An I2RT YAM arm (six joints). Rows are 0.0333 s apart.
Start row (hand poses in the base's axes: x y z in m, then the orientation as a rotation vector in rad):
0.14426 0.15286 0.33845 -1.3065 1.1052 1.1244
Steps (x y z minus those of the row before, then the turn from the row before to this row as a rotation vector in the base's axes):
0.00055 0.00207 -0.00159 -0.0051 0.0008 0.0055
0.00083 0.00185 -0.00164 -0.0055 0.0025 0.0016
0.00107 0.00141 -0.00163 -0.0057 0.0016 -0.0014
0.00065 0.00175 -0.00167 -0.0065 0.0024 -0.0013
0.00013 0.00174 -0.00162 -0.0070 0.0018 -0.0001
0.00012 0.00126 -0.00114 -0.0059 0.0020 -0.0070
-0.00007 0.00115 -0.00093 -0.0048 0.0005 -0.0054
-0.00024 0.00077 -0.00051 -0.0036 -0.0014 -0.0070
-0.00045 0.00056 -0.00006 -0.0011 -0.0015 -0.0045
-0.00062 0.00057 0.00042 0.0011 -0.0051 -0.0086
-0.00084 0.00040 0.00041 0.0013 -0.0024 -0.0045
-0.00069 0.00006 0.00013 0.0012 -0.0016 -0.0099
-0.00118 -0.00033 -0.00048 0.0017 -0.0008 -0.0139
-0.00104 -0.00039 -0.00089 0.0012 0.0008 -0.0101
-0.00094 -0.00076 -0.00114 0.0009 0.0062 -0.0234
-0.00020 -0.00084 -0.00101 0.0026 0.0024 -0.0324
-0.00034 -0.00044 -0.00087 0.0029 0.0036 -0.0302
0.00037 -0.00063 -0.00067 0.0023 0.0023 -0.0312
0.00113 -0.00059 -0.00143 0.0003 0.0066 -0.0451
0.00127 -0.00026 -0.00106 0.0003 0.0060 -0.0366
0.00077 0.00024 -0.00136 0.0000 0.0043 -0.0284
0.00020 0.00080 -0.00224 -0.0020 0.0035 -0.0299
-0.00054 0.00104 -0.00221 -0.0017 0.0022 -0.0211
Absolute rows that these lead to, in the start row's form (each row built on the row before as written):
0.14481 0.15493 0.33686 -1.3139 1.1063 1.1269
0.14564 0.15678 0.33522 -1.3182 1.1111 1.1277
0.14671 0.15819 0.33359 -1.3210 1.1170 1.1255
0.14736 0.15994 0.33192 -1.3241 1.1240 1.1236
0.14749 0.16168 0.33030 -1.3287 1.1302 1.1219
0.14761 0.16294 0.32916 -1.3275 1.1396 1.1158
0.14754 0.16409 0.32823 -1.3272 1.1463 1.1102
0.14730 0.16486 0.32772 -1.3256 1.1516 1.1025
0.14685 0.16542 0.32766 -1.3239 1.1537 1.0976
0.14623 0.16599 0.32808 -1.3191 1.1539 1.0879
0.14539 0.16639 0.32849 -1.3159 1.1537 1.0834
0.14470 0.16645 0.32862 -1.3086 1.1571 1.0755
0.14352 0.16612 0.32814 -1.2978 1.1629 1.0656
0.14248 0.16573 0.32725 -1.2894 1.1681 1.0594
0.14154 0.16497 0.32611 -1.2697 1.1845 1.0474
0.14134 0.16413 0.32510 -1.2436 1.2014 1.0267
0.14100 0.16369 0.32423 -1.2183 1.2176 1.0086
0.14137 0.16306 0.32356 -1.1932 1.2333 0.9884
0.14250 0.16247 0.32213 -1.1579 1.2600 0.9599
0.14377 0.16221 0.32107 -1.1288 1.2816 0.9371
0.14454 0.16245 0.31971 -1.1064 1.2979 0.9189
0.14474 0.16325 0.31747 -1.0846 1.3152 0.8979
0.14420 0.16429 0.31526 -1.0695 1.3271 0.8827

